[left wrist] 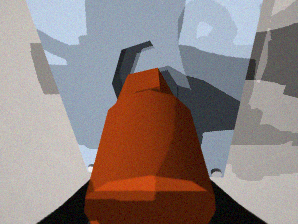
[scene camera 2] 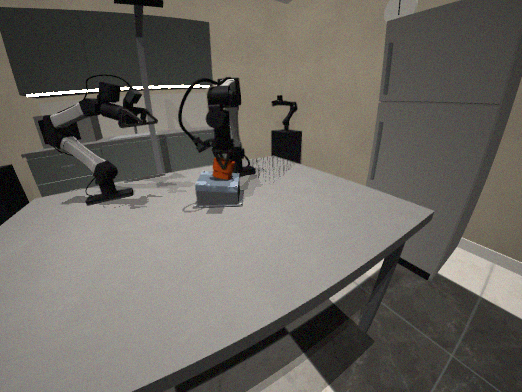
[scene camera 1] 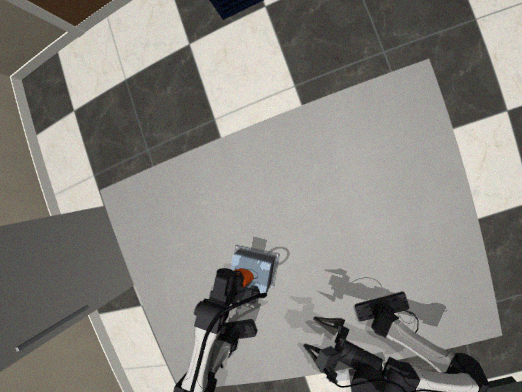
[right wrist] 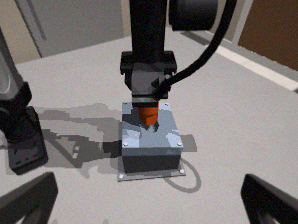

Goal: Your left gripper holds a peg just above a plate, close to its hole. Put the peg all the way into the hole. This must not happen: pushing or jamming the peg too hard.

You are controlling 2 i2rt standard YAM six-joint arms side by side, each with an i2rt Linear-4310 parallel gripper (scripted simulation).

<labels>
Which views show the right gripper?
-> Scene camera 2, scene camera 1 and the right wrist view only.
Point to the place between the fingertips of the left gripper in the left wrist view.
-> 149, 177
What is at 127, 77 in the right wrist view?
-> The left gripper.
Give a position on a light blue plate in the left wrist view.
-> At 204, 59
</labels>
